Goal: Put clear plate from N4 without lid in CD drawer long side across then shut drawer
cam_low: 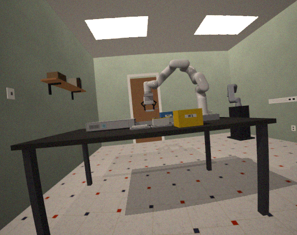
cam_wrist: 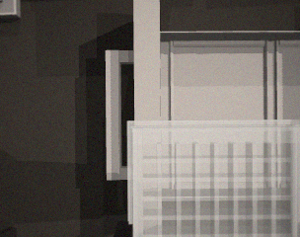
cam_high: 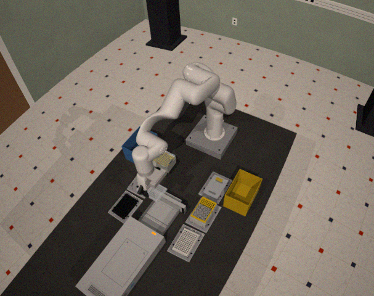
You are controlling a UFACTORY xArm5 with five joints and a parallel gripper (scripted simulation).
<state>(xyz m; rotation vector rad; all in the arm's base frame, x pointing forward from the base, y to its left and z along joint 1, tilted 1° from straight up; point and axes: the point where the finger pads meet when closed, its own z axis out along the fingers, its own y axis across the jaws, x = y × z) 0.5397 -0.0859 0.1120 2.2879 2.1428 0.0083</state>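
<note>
The drawer is 70 mm ahead of my hand, 60 mm to the left of it and 120 mm below it. Also, from my hand: black plate (100 mm ahead, 130 mm to the right, 140 mm below); white plate (120 mm ahead, 250 mm to the left, 140 mm below); clear plate (10 mm below).
</note>
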